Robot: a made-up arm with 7 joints. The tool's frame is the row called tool.
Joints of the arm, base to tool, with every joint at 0 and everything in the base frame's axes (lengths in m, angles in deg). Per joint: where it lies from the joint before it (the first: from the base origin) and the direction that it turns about. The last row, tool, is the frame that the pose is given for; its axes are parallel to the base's.
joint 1: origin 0 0 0.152 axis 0 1 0
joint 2: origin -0.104 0.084 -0.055 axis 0 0 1
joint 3: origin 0.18 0.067 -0.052 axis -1 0 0
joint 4: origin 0.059 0.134 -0.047 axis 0 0 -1
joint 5: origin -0.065 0.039 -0.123 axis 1 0 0
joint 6: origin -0.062 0.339 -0.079 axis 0 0 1
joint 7: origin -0.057 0.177 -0.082 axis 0 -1 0
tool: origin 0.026 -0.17 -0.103
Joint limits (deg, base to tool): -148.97..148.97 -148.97..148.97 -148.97..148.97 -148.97..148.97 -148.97..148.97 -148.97..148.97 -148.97..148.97
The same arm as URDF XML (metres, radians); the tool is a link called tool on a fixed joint. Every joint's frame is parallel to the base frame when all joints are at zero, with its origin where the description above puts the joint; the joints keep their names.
<robot name="arm">
  <link name="base_link"/>
  <link name="link1"/>
  <link name="link2"/>
  <link name="link3"/>
  <link name="link4"/>
  <link name="link5"/>
  <link name="link6"/>
  <link name="link7"/>
  <link name="tool"/>
  <joint name="joint 1" type="revolute">
    <parent link="base_link"/>
    <child link="link1"/>
    <origin xyz="0 0 0.152" rpy="0 0 0"/>
    <axis xyz="0 1 0"/>
    <limit lower="-2.6" upper="2.6"/>
  </joint>
  <joint name="joint 2" type="revolute">
    <parent link="link1"/>
    <child link="link2"/>
    <origin xyz="-0.104 0.084 -0.055" rpy="0 0 0"/>
    <axis xyz="0 0 1"/>
    <limit lower="-2.6" upper="2.6"/>
  </joint>
  <joint name="joint 3" type="revolute">
    <parent link="link2"/>
    <child link="link3"/>
    <origin xyz="0.18 0.067 -0.052" rpy="0 0 0"/>
    <axis xyz="-1 0 0"/>
    <limit lower="-2.6" upper="2.6"/>
  </joint>
  <joint name="joint 4" type="revolute">
    <parent link="link3"/>
    <child link="link4"/>
    <origin xyz="0.059 0.134 -0.047" rpy="0 0 0"/>
    <axis xyz="0 0 -1"/>
    <limit lower="-2.6" upper="2.6"/>
  </joint>
  <joint name="joint 5" type="revolute">
    <parent link="link4"/>
    <child link="link5"/>
    <origin xyz="-0.065 0.039 -0.123" rpy="0 0 0"/>
    <axis xyz="1 0 0"/>
    <limit lower="-2.6" upper="2.6"/>
  </joint>
  <joint name="joint 6" type="revolute">
    <parent link="link5"/>
    <child link="link6"/>
    <origin xyz="-0.062 0.339 -0.079" rpy="0 0 0"/>
    <axis xyz="0 0 1"/>
    <limit lower="-2.6" upper="2.6"/>
  </joint>
  <joint name="joint 7" type="revolute">
    <parent link="link6"/>
    <child link="link7"/>
    <origin xyz="-0.057 0.177 -0.082" rpy="0 0 0"/>
    <axis xyz="0 -1 0"/>
    <limit lower="-2.6" upper="2.6"/>
  </joint>
  <joint name="tool_joint" type="fixed">
    <parent link="link7"/>
    <child link="tool"/>
    <origin xyz="0.026 -0.17 -0.103" rpy="0 0 0"/>
  </joint>
</robot>

